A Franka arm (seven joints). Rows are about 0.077 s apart.
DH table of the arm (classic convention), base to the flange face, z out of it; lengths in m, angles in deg. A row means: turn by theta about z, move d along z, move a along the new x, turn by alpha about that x. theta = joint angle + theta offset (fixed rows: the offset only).
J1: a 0, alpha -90, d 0.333, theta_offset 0
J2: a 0, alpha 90, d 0, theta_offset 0
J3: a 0.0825, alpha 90, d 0.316, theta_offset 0
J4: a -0.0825, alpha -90, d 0, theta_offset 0
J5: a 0, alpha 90, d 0.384, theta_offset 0
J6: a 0.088, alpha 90, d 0, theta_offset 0
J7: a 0, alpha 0, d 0.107, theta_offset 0
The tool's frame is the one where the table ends.
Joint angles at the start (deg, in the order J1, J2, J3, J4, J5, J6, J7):
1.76, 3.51, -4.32, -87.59, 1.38, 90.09, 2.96
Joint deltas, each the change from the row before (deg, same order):
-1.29, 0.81, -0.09, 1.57, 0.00, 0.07, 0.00
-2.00, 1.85, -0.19, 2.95, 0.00, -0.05, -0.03
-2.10, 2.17, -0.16, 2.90, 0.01, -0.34, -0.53
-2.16, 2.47, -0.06, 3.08, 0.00, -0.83, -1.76
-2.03, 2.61, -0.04, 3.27, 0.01, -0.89, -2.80
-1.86, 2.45, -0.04, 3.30, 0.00, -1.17, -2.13
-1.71, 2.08, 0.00, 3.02, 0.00, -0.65, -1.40
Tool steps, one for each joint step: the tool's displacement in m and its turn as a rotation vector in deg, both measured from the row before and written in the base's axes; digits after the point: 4 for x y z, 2 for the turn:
0.0042, -0.0137, 0.0049, -0.11, -0.83, -1.37
0.0085, -0.0221, 0.0055, -0.25, -1.04, -2.14
0.0083, -0.0234, 0.0009, -0.25, -0.38, -1.69
0.0079, -0.0236, -0.0020, -0.22, 0.23, -0.41
0.0076, -0.0226, -0.0026, -0.22, 0.25, 0.79
0.0055, -0.0210, -0.0016, -0.16, 0.35, 0.31
0.0042, -0.0193, 0.0005, -0.26, -0.24, -0.24

